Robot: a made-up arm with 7 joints. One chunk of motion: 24 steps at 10 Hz.
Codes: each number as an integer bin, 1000 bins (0 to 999) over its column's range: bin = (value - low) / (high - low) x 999, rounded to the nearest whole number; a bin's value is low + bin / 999 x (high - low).
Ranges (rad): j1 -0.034..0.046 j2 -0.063..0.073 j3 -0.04..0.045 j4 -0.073..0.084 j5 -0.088..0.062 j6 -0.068..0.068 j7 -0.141..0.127
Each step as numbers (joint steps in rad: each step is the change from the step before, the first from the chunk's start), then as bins.
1 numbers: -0.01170 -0.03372 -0.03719 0.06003 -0.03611 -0.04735 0.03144
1 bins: 278 215 33 846 346 152 643
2 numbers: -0.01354 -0.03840 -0.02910 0.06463 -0.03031 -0.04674 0.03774
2 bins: 255 181 128 876 384 156 666
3 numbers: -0.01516 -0.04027 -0.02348 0.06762 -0.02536 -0.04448 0.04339
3 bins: 235 167 194 895 417 173 687
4 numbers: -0.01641 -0.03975 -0.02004 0.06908 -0.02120 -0.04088 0.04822
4 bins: 220 171 235 904 445 199 705
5 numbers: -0.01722 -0.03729 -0.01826 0.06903 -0.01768 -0.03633 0.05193
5 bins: 210 189 256 904 468 233 719
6 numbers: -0.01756 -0.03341 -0.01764 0.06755 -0.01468 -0.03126 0.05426
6 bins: 205 217 263 894 488 270 728
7 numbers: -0.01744 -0.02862 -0.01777 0.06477 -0.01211 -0.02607 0.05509
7 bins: 207 253 261 877 505 308 731
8 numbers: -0.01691 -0.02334 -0.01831 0.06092 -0.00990 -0.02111 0.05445
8 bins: 213 291 255 852 520 344 729
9 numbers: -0.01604 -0.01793 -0.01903 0.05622 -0.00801 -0.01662 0.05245
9 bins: 224 331 246 822 533 377 721
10 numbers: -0.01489 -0.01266 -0.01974 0.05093 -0.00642 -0.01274 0.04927
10 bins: 239 370 238 789 543 406 709
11 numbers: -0.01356 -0.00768 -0.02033 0.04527 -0.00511 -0.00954 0.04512
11 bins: 255 406 231 753 552 429 694
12 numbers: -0.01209 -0.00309 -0.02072 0.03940 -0.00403 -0.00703 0.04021
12 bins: 274 440 227 715 559 448 675
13 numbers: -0.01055 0.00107 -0.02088 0.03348 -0.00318 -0.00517 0.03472
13 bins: 293 471 225 678 565 462 655
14 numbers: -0.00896 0.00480 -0.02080 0.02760 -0.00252 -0.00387 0.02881
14 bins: 313 498 226 640 569 471 633
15 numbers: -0.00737 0.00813 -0.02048 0.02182 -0.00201 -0.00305 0.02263
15 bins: 333 522 229 603 573 477 610
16 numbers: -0.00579 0.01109 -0.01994 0.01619 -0.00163 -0.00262 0.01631
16 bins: 352 544 236 568 575 480 586
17 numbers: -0.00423 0.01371 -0.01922 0.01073 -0.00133 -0.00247 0.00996
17 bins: 372 563 244 533 577 481 563
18 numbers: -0.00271 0.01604 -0.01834 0.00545 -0.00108 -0.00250 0.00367
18 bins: 391 581 255 499 579 481 539
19 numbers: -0.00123 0.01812 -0.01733 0.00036 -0.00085 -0.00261 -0.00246
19 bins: 409 596 266 467 580 480 516
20 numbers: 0.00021 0.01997 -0.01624 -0.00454 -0.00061 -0.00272 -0.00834
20 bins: 427 609 279 436 582 480 495
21 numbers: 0.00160 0.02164 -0.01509 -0.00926 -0.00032 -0.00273 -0.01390
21 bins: 445 622 293 406 584 479 474
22 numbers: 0.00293 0.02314 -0.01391 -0.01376 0.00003 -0.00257 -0.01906
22 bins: 461 633 307 377 586 481 455
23 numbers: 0.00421 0.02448 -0.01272 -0.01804 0.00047 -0.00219 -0.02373
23 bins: 477 643 321 350 589 483 437
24 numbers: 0.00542 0.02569 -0.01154 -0.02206 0.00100 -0.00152 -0.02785
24 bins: 492 651 334 324 593 488 422
